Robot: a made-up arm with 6 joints. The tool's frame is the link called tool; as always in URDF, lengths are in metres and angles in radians. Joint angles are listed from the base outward.
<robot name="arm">
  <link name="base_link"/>
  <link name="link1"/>
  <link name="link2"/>
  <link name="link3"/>
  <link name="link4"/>
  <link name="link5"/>
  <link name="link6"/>
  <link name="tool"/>
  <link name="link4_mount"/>
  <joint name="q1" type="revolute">
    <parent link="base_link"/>
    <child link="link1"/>
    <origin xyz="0 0 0.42" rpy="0 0 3.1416"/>
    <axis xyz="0 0 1"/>
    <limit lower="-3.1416" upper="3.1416"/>
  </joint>
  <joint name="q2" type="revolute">
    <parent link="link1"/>
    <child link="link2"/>
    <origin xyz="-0.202 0 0" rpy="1.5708 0 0"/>
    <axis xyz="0 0 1"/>
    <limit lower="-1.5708" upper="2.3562"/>
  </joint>
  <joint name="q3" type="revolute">
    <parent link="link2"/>
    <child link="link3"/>
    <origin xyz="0 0.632 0" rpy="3.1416 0 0"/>
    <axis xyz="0 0 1"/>
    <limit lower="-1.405" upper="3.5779"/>
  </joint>
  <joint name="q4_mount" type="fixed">
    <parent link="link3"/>
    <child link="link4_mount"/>
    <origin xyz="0 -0.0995 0" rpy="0 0 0"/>
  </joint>
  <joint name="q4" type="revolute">
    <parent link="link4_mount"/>
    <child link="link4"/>
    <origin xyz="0 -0.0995 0" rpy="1.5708 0 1.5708"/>
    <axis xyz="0 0 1"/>
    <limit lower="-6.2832" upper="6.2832"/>
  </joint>
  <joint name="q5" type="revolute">
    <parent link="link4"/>
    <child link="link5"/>
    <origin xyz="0 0 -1.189" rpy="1.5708 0 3.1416"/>
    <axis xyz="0 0 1"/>
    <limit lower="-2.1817" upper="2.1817"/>
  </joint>
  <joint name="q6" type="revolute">
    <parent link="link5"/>
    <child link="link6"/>
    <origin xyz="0 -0.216 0" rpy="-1.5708 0 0"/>
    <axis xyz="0 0 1"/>
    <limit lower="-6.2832" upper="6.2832"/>
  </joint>
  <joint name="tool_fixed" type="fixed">
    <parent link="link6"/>
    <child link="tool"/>
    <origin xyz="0 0 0" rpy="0 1.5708 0"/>
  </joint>
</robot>
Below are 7 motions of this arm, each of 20 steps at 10 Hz.
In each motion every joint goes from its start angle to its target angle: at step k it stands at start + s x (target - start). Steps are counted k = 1, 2, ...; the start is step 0. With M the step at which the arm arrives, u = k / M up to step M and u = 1 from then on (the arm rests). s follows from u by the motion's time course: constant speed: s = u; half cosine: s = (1 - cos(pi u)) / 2; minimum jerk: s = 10 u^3 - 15 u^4 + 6 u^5.
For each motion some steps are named. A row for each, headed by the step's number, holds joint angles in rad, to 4 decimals.
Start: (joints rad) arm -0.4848 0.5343 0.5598 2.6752 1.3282 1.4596
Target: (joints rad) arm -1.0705 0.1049 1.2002 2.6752 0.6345 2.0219
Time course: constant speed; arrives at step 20
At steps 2, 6, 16, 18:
2: -0.5434 0.4914 0.6238 2.6752 1.2588 1.5158
6: -0.6605 0.4055 0.7519 2.6752 1.1201 1.6283
16: -0.9534 0.1908 1.0721 2.6752 0.7732 1.9094
18: -1.0119 0.1478 1.1362 2.6752 0.7039 1.9657

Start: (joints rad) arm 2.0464 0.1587 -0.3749 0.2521 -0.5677 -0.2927
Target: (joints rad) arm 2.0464 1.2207 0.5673 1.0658 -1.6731 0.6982
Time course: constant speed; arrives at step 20
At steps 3, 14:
3: 2.0464 0.3180 -0.2336 0.3742 -0.7335 -0.1441
14: 2.0464 0.9021 0.2846 0.8217 -1.3415 0.4009

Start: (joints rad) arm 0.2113 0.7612 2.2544 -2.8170 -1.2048 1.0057
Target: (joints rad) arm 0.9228 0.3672 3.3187 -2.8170 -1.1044 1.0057
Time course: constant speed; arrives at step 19
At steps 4, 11, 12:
4: 0.3611 0.6783 2.4785 -2.8170 -1.1837 1.0057
11: 0.6232 0.5331 2.8706 -2.8170 -1.1467 1.0057
12: 0.6607 0.5124 2.9266 -2.8170 -1.1414 1.0057

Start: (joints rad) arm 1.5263 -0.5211 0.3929 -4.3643 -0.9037 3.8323
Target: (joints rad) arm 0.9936 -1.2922 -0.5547 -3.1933 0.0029 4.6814
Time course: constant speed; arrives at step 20
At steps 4, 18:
4: 1.4198 -0.6753 0.2034 -4.1301 -0.7224 4.0021
18: 1.0469 -1.2151 -0.4599 -3.3104 -0.0878 4.5965

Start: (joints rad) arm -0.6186 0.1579 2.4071 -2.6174 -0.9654 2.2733
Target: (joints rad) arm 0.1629 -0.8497 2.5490 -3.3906 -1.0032 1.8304
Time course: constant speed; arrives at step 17
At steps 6, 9, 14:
6: -0.3428 -0.1977 2.4572 -2.8903 -0.9787 2.1170
9: -0.2049 -0.3755 2.4822 -3.0267 -0.9854 2.0388
14: 0.0250 -0.6719 2.5240 -3.2542 -0.9965 1.9086

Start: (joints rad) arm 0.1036 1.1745 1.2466 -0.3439 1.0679 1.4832
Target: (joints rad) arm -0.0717 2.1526 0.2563 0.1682 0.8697 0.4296
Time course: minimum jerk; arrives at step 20
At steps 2, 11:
2: 0.1021 1.1829 1.2381 -0.3395 1.0662 1.4742
11: -0.0004 1.7546 0.6592 -0.0402 0.9503 0.8583

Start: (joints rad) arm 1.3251 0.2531 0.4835 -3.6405 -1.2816 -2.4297
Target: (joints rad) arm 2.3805 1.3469 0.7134 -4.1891 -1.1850 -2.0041
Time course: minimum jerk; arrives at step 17
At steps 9, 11, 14, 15, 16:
9: 1.9109 0.8602 0.6111 -3.9450 -1.2280 -2.1935
11: 2.1275 1.0847 0.6583 -4.0576 -1.2082 -2.1061
14: 2.3368 1.3016 0.7039 -4.1664 -1.1890 -2.0217
15: 2.3662 1.3321 0.7103 -4.1817 -1.1863 -2.0099
16: 2.3785 1.3449 0.7130 -4.1881 -1.1852 -2.0049

